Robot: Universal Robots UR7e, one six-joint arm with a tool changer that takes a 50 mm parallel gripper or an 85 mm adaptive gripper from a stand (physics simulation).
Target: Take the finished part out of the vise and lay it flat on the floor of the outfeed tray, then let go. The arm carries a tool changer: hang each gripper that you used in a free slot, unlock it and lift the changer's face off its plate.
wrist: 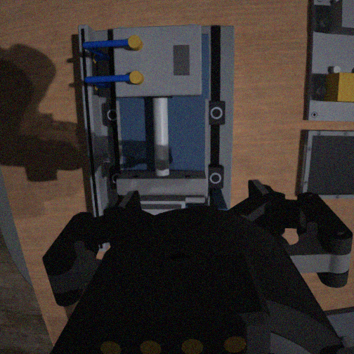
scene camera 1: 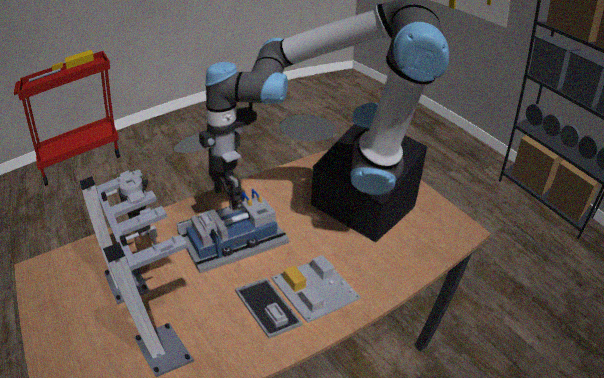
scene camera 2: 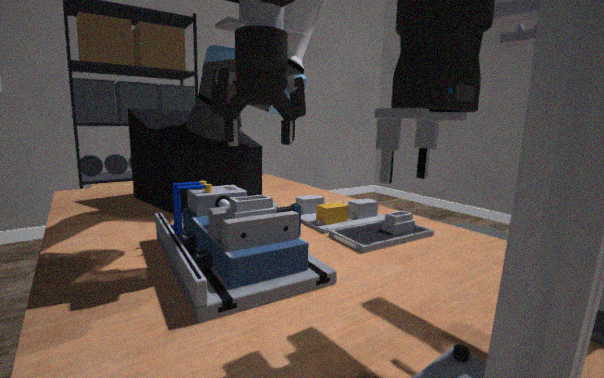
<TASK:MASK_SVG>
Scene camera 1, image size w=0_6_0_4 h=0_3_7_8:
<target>parallel gripper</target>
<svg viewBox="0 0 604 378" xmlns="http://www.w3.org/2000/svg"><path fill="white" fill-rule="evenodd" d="M135 230L141 236L149 234L150 239L153 239L154 245L157 244L156 237L158 235L155 225L151 227L148 225ZM147 205L128 212L129 219L140 215L140 211L145 210ZM145 175L138 176L130 172L119 177L121 203L126 201L127 197L131 204L136 199L146 198L144 190L146 191L148 179Z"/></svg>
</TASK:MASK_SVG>
